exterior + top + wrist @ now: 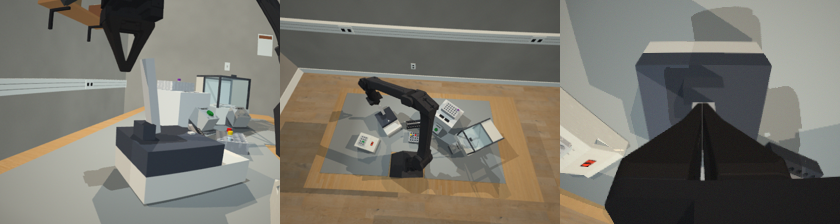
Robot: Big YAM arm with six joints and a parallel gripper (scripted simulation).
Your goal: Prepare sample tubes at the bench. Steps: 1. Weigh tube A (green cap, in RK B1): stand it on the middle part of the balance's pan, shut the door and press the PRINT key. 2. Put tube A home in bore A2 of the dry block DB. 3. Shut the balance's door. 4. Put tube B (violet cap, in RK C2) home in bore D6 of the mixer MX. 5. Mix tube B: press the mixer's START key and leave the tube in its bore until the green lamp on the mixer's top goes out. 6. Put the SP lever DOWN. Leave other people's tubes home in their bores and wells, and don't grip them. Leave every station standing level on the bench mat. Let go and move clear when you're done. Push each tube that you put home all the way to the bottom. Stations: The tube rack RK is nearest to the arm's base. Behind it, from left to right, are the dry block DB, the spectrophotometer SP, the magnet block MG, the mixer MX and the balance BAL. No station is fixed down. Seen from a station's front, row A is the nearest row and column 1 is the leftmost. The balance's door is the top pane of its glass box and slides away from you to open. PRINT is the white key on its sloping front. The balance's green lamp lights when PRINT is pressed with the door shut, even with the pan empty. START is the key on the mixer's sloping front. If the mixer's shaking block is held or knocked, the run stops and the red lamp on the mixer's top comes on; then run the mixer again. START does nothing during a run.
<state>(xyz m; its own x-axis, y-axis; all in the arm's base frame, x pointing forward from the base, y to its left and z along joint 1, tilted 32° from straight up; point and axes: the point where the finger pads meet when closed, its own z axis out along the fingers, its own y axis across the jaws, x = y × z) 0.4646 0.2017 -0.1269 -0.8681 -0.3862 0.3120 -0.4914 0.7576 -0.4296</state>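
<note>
Now: hand 40 mm past the SP lever, 40 mm above it and 20 mm to the left of it. From my hand the other things lie so: dry block (260 mm behind, 150 mm below, 110 mm to the left); rack RK (280 mm to the right, 250 mm behind, 170 mm below); magnet block (270 mm to the right, 160 mm below, 140 mm behind).
</note>
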